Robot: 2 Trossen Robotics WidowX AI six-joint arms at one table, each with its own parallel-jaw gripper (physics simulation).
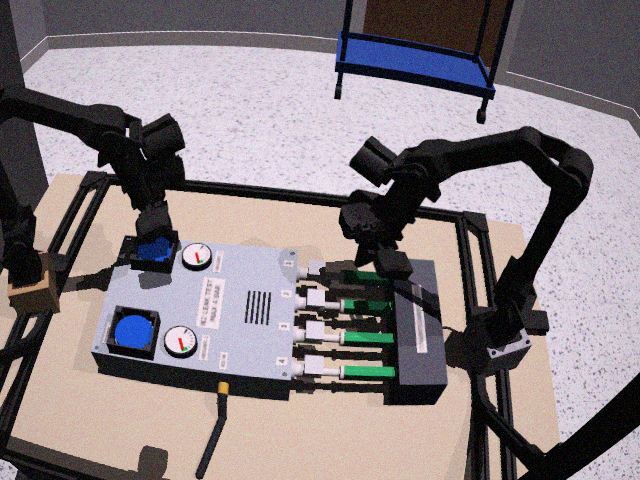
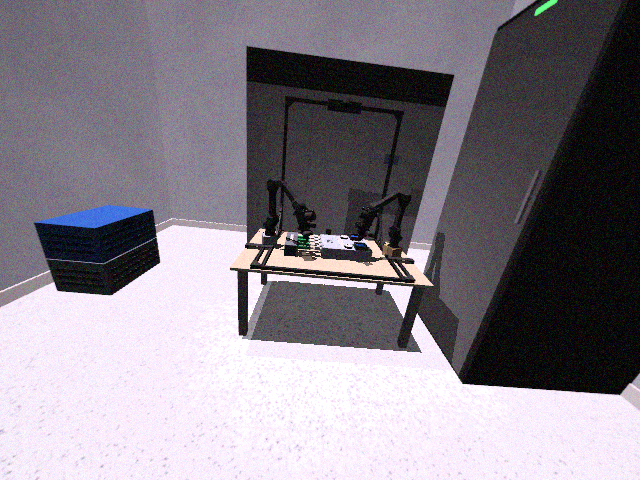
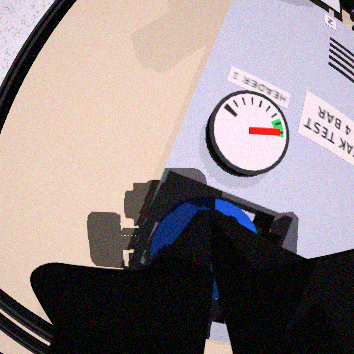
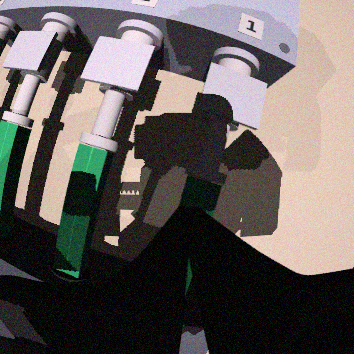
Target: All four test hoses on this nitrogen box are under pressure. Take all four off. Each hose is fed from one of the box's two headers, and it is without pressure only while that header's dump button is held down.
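Frame: origin at the left arm's base, x back, y left, z down, level; centimetres.
Where they show: left gripper, fingertip midpoint: [image 2: 358,241] [image 3: 206,218]; right gripper, fingertip midpoint: [image 1: 356,265] [image 2: 307,241] [image 4: 186,216]; left arm's base at its link origin: [image 1: 27,272] [image 2: 393,246]; right arm's base at its link origin: [image 1: 502,330] [image 2: 269,234].
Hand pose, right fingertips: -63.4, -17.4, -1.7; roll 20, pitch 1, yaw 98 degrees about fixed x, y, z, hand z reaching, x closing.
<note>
Things, the pixels of their centre, and the offset from my right fingertips, as dx, dy, dz. "pt": a spot on its surface instead.
- grey nitrogen box at a spot on its surface: [image 1: 237,305] pt +22.3, -0.9, +2.1
- dark block at a spot on its surface: [image 1: 420,343] pt -4.5, -18.1, +2.0
- hose 1 at a spot on its surface: [image 4: 201,194] pt +0.4, +1.3, +3.6
- hose 2 at a spot on its surface: [image 4: 84,197] [image 1: 361,303] pt +0.9, -5.6, +3.6
- hose 3 at a spot on its surface: [image 1: 368,338] pt +2.9, -13.1, +3.6
- hose 4 at a spot on its surface: [image 1: 368,371] pt +5.7, -19.3, +3.6
- upper blue dump button at the middle of its body: [image 3: 203,248] [image 1: 155,253] +34.5, +14.6, +1.6
- header 1 gauge at a spot on its surface: [image 3: 247,133] [image 1: 195,253] pt +26.9, +11.6, +0.6
- second blue dump button at the middle of its body: [image 1: 134,335] +41.8, -3.0, +1.6
- black cable with a yellow plug, surface spot: [image 1: 222,388] pt +29.4, -14.5, +5.2
The grey nitrogen box [image 1: 237,305] [image 2: 339,246] lies on the table. Its four hoses with green sleeves run right into a dark block [image 1: 420,343]: hose 1 [image 1: 366,276] [image 4: 201,194], hose 2 [image 1: 366,306] [image 4: 84,197], hose 3 [image 1: 368,338] and hose 4 [image 1: 368,371]. All sit in their grey couplings. My left gripper [image 1: 153,236] [image 3: 206,218] [image 2: 361,233] is shut, its tips on the upper blue dump button [image 1: 160,250] [image 3: 175,225]. The header 1 gauge [image 1: 196,256] [image 3: 247,133] has its needle at the green mark. My right gripper [image 1: 332,273] [image 4: 186,216] [image 2: 306,229] is shut and empty over hose 1, just behind its coupling [image 4: 235,93].
A second blue dump button [image 1: 133,331] and gauge [image 1: 180,341] sit at the box's near left. A black cable with a yellow plug [image 1: 222,388] leaves the front. A black frame rail [image 1: 270,192] edges the table. A blue cart [image 1: 413,62] stands behind it.
</note>
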